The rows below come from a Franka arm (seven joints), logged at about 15 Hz.
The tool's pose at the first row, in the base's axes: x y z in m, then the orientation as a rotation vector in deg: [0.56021 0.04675 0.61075 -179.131 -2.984 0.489]
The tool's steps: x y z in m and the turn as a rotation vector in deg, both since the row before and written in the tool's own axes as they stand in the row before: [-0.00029 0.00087 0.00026 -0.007 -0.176 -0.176]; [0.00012 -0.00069 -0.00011 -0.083 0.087 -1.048]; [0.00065 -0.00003 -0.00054 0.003 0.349 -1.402]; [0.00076 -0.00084 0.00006 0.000 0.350 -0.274]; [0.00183 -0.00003 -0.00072 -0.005 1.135 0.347]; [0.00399 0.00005 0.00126 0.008 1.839 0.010]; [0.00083 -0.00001 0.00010 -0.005 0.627 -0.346]
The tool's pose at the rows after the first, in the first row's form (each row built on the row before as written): [0.55995 0.04587 0.61048 -179.135 -3.261 0.762]; [0.56005 0.04656 0.61060 -179.175 -4.901 0.612]; [0.56070 0.04662 0.61114 -179.086 -7.088 0.052]; [0.56139 0.04752 0.61109 -179.054 -7.512 -0.498]; [0.56321 0.04769 0.61182 -179.019 -6.956 -2.267]; [0.56722 0.04797 0.61066 -178.882 -6.916 -5.137]; [0.56805 0.04805 0.61061 -178.820 -7.448 -6.120]
